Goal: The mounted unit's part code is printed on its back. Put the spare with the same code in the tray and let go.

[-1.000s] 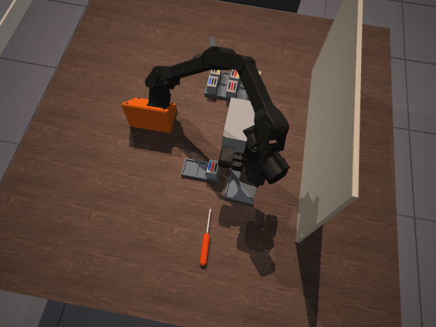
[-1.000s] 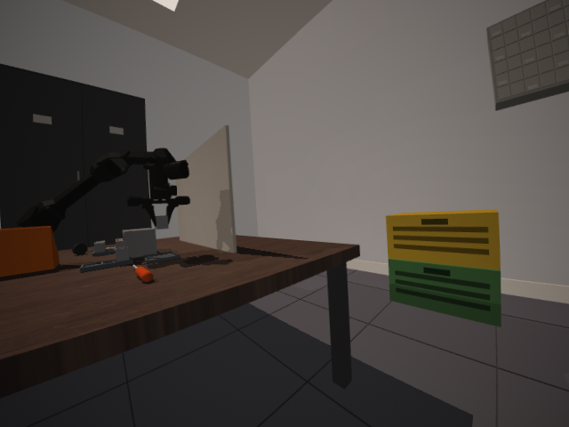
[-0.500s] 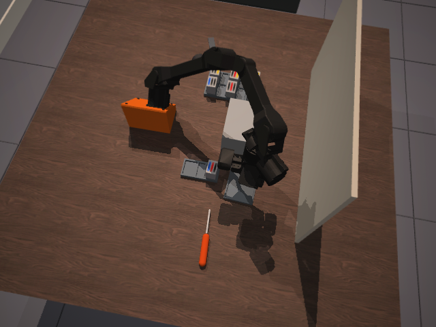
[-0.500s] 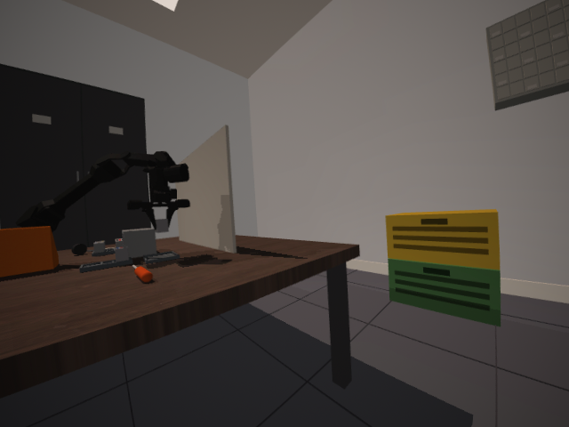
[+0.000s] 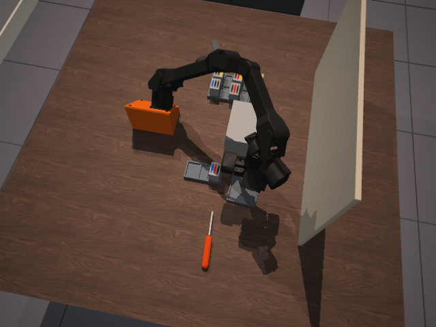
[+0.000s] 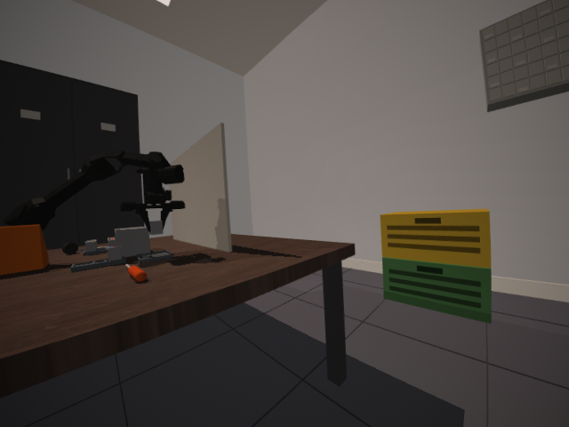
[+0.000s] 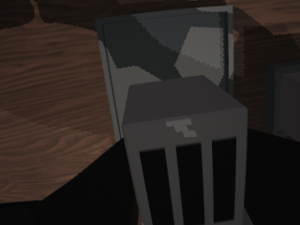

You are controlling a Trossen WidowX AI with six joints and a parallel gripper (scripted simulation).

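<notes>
Now: gripper tip 1 cm past the grey tray, 1 cm to the right of it and 9 cm above it. From my gripper tip the other things lie so: mounted unit (5 cm behind, 21 cm to the left, 4 cm below); then beige panel (20 cm ahead, 19 cm to the left, 14 cm above); then grey spare (2 cm above).
</notes>
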